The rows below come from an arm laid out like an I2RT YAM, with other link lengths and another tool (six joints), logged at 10 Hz.
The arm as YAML. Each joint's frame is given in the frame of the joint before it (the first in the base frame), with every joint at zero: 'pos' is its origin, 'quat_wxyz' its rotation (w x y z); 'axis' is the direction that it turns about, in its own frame. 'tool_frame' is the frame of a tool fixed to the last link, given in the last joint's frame.
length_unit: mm
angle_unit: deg
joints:
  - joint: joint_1
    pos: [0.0, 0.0, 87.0]
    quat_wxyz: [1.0, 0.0, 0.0, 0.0]
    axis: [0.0, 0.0, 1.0]
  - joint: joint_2
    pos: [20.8, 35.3, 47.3]
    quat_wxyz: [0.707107, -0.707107, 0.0, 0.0]
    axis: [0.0, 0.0, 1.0]
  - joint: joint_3
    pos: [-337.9, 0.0, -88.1]
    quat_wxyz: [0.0, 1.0, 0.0, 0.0]
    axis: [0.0, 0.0, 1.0]
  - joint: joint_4
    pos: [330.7, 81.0, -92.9]
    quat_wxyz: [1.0, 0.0, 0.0, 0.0]
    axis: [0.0, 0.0, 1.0]
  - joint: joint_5
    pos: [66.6, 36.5, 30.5]
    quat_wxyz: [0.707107, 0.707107, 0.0, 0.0]
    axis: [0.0, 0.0, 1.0]
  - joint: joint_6
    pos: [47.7, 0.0, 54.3]
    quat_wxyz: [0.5, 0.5, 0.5, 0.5]
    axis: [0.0, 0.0, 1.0]
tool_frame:
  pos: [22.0, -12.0, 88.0]
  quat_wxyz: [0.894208, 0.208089, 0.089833, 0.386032]
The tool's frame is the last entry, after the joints.
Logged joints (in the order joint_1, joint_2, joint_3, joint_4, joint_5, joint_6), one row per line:
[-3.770, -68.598, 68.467, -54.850, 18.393, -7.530]
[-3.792, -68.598, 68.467, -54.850, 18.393, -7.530]
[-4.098, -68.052, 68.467, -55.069, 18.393, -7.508]
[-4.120, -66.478, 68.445, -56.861, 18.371, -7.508]
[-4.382, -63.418, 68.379, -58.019, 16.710, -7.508]
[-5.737, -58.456, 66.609, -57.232, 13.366, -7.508]
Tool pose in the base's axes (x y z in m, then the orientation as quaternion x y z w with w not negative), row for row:
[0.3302, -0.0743, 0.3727, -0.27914, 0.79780, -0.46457, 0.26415]
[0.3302, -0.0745, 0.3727, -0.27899, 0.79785, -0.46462, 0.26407]
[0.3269, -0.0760, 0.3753, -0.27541, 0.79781, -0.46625, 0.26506]
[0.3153, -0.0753, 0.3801, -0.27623, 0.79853, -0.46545, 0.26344]
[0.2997, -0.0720, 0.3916, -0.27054, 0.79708, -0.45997, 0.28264]
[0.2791, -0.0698, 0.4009, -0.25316, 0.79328, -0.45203, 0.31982]
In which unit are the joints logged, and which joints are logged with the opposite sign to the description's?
The joints are logged in degrees. Opposite sign: joint_2.
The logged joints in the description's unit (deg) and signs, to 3 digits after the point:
[-3.770, 68.598, 68.467, -54.850, 18.393, -7.530]
[-3.792, 68.598, 68.467, -54.850, 18.393, -7.530]
[-4.098, 68.052, 68.467, -55.069, 18.393, -7.508]
[-4.120, 66.478, 68.445, -56.861, 18.371, -7.508]
[-4.382, 63.418, 68.379, -58.019, 16.710, -7.508]
[-5.737, 58.456, 66.609, -57.232, 13.366, -7.508]

